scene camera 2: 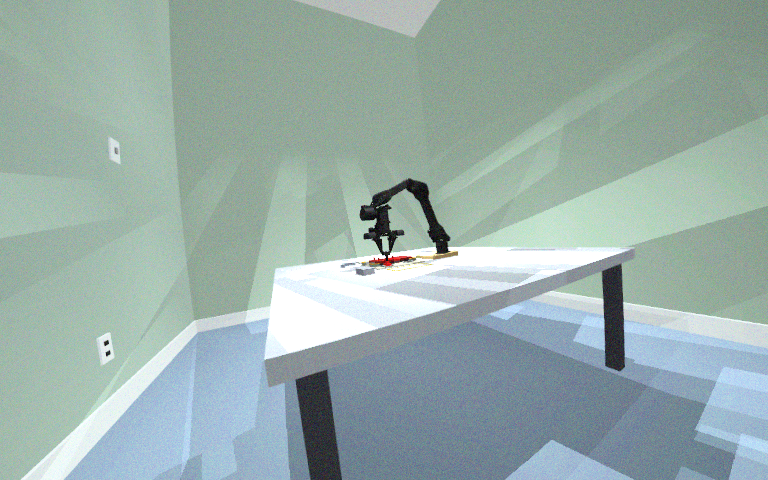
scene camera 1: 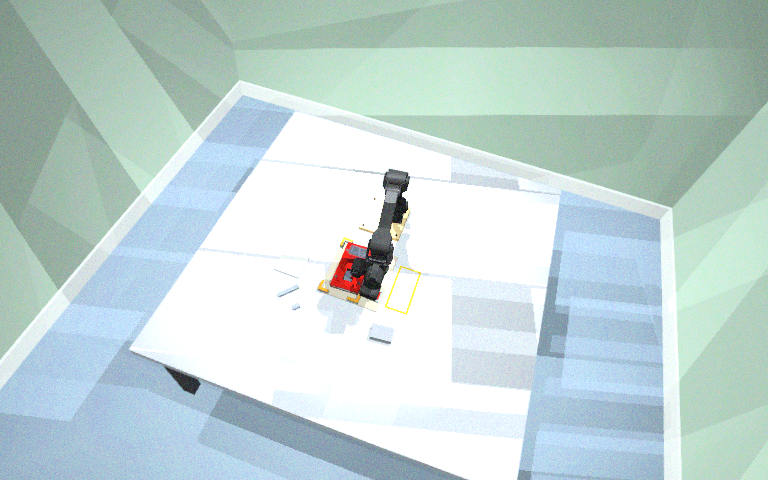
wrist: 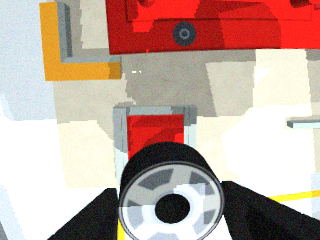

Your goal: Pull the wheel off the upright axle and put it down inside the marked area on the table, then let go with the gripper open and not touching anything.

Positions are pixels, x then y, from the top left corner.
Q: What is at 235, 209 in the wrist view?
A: The gripper.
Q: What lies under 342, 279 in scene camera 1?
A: A red car body.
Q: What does the gripper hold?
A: A black wheel.
